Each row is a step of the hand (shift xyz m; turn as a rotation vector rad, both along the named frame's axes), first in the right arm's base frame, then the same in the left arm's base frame.
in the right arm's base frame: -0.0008 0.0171 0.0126 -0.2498 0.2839 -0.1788
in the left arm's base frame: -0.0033 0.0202 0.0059 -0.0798 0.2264 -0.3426
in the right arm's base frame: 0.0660 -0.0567 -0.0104 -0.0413 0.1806 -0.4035
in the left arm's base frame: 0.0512 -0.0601 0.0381 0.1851 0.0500 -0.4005
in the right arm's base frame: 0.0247 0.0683 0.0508 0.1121 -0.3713 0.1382
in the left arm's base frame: 0.0109 0.0794 0.0379 -0.0373 -0.3158 0.2616
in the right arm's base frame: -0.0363 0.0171 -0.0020 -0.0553 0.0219 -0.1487
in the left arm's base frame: -0.0273 0.0173 -0.0239 0.0250 -0.0222 -0.1566
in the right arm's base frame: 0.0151 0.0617 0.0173 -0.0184 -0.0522 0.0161
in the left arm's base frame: 0.0168 0.0633 0.0068 -0.0333 -0.0439 0.0170
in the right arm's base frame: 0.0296 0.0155 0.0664 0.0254 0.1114 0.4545
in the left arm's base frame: -0.0021 0.0337 0.0662 -0.1671 0.2440 0.3636
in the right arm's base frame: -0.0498 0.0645 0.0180 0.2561 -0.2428 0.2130
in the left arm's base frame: -0.0392 0.0691 -0.0256 0.0772 -0.1771 0.3641
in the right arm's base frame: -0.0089 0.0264 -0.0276 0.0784 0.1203 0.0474
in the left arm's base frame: 0.0101 0.0171 -0.0339 0.0688 0.1254 0.0491
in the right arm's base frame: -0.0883 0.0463 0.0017 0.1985 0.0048 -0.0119
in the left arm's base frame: -0.0685 0.0485 -0.0539 0.1783 -0.0080 0.0878
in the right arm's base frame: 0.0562 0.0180 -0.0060 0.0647 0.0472 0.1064
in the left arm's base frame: 0.0549 0.0128 0.0186 0.0158 0.0746 0.1092
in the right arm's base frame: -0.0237 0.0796 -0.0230 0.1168 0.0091 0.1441
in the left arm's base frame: 0.0052 0.0697 -0.0504 0.0362 0.0476 0.1758
